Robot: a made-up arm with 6 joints.
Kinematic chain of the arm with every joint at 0, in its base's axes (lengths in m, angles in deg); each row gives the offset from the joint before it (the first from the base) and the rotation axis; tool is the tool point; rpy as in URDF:
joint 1: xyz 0 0 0.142 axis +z
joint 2: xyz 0 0 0 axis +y
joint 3: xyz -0.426 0 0.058 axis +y
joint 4: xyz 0.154 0 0.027 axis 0.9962 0 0.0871
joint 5: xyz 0 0 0 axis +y
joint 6: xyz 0.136 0 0.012 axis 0.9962 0 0.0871
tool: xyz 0 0 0 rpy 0 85 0
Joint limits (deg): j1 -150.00..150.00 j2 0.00..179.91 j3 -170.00..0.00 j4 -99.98..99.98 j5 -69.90..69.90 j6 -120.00..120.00
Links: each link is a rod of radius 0.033 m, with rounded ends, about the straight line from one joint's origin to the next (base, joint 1, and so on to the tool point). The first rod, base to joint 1, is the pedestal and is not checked.
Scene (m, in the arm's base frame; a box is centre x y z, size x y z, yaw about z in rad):
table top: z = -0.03
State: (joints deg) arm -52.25 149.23 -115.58 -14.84 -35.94 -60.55
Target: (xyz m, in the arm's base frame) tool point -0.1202 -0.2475 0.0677
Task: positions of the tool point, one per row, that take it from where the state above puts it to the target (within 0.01 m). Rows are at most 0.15 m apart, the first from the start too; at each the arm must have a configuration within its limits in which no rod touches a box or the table.
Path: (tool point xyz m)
1: 0.3139 -0.5685 0.1854
2: 0.1886 -0.5704 0.1183
3: 0.0705 -0.5270 0.0685
4: -0.0251 -0.4481 0.0418
5: -0.0890 -0.3493 0.0415
6: -0.1202 -0.2475 0.0677

